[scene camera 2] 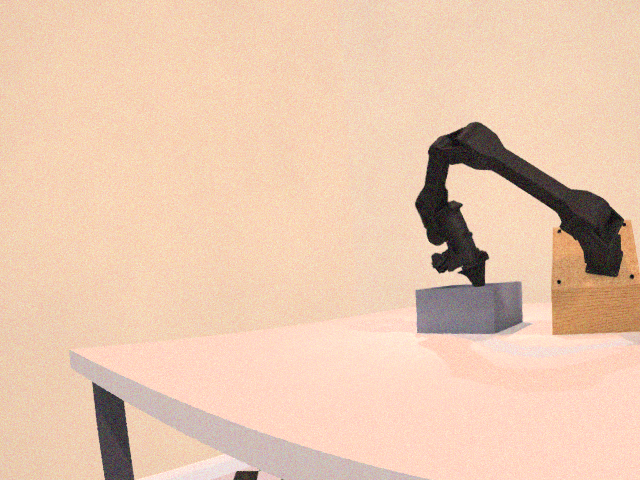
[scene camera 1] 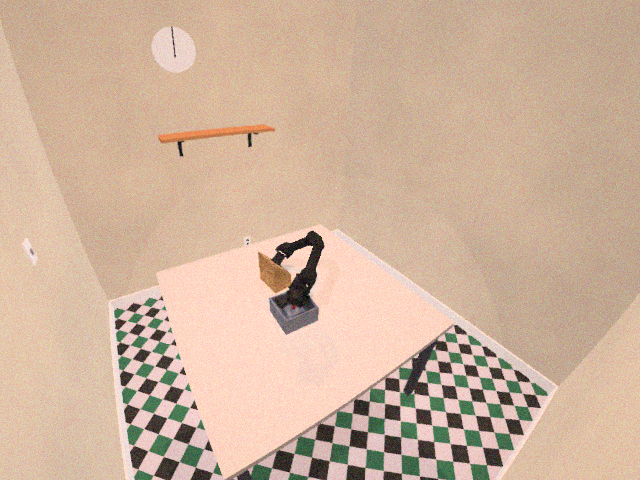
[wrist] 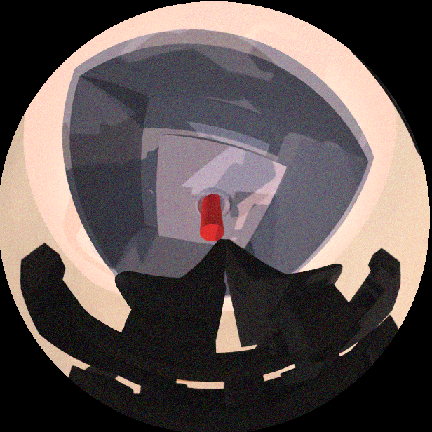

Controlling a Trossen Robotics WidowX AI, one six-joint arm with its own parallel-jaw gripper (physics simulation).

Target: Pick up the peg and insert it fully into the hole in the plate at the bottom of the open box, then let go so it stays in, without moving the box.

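Frame: origin at the arm's base, x right, y ahead, z up, level; metres.
Seen in the pictures: gripper, between the fingertips: (scene camera 1: pixel 289 303); arm's base, origin of its link: (scene camera 2: pixel 604 262) (scene camera 1: pixel 275 262).
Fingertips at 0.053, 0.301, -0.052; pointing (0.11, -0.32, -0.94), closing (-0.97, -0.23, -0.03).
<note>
Pixels of each thing's top centre, then the offset from my fingertips to it, as dx, dy, dz. Level surfaces: height alone.
- red peg, centre of its top: (scene camera 1: pixel 293 303) -0.016, +0.021, +0.012
- open grey box, centre of its top: (scene camera 2: pixel 471 285) (scene camera 1: pixel 293 302) -0.014, +0.023, +0.022
- pale table, height of its surface: dz -0.076
The red peg (scene camera 1: pixel 293 306) (wrist: pixel 212 217) stands roughly upright with its lower end in the ringed hole of the pale plate (wrist: pixel 172 175); a good length of it shows above the plate. The plate lies at the bottom of the open grey box (scene camera 1: pixel 302 321) (scene camera 2: pixel 454 312) (wrist: pixel 105 180). My gripper (scene camera 2: pixel 479 284) (wrist: pixel 223 244) is shut and empty. It points down, with its tips at about the height of the box's rim in scene camera 2. In the wrist view the tips appear close beside the peg's top end. The box walls hide the peg in scene camera 2.
The arm's base stands by a wooden block (scene camera 1: pixel 273 273) (scene camera 2: pixel 594 310) behind the box. The box's walls rise around the peg on all sides. The box stands on the pale table (scene camera 1: pixel 248 387) (scene camera 2: pixel 310 392). An orange shelf (scene camera 1: pixel 217 133) hangs on the wall.
</note>
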